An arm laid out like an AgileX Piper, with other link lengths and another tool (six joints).
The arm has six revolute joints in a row. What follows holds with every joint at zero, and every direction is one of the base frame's. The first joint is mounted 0.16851 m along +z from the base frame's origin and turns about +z. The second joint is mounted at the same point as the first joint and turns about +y. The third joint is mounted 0.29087 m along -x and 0.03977 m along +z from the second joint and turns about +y. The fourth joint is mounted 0.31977 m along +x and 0.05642 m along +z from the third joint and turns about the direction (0.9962, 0, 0.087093). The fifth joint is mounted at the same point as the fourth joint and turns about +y. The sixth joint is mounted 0.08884 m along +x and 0.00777 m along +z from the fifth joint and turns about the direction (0.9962, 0, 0.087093). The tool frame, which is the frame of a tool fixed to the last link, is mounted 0.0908 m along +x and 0.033 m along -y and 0.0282 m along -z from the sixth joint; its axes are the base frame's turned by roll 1.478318, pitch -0.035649 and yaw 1.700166 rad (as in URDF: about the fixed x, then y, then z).
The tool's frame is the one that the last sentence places.
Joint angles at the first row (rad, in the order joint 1, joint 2, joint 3, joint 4, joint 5, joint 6):
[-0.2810, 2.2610, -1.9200, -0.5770, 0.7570, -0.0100]
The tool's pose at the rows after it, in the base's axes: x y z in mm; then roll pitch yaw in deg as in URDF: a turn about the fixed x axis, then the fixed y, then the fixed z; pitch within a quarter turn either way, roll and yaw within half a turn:
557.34 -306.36 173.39 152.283 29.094 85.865
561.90 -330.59 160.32 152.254 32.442 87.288
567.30 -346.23 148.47 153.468 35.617 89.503
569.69 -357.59 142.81 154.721 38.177 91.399
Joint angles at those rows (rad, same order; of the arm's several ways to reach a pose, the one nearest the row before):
[-0.3210, 2.3180, -1.9500, -0.6650, 0.7190, -0.0130]
[-0.3520, 2.3700, -1.9740, -0.7350, 0.6610, -0.0130]
[-0.3680, 2.4220, -2.0060, -0.8020, 0.6300, -0.0150]
[-0.3800, 2.4530, -2.0250, -0.8570, 0.6110, -0.0160]

